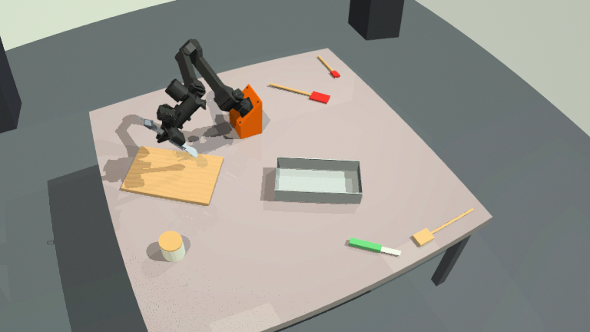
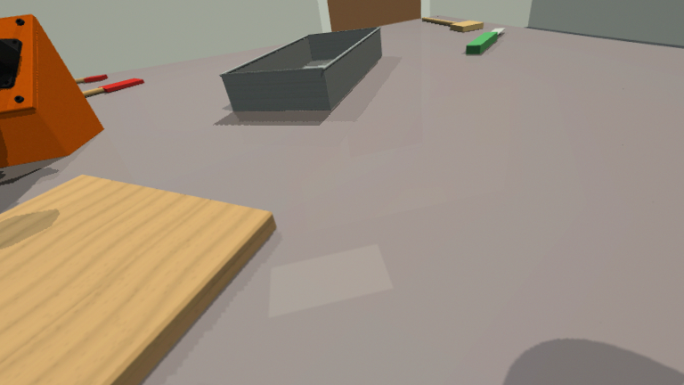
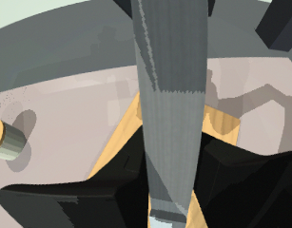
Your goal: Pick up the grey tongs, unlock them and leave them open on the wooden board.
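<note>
Now: gripper tip 190 mm above the wooden board, 30 mm to the right of it and 10 mm past it. Also, from my gripper tip: green-handled tool: 610 mm to the left, 550 mm ahead, 190 mm below; then cork-lidded jar: 340 mm ahead, 160 mm below, 40 mm to the right; then grey roasting tin: 530 mm to the left, 210 mm ahead, 160 mm below.
</note>
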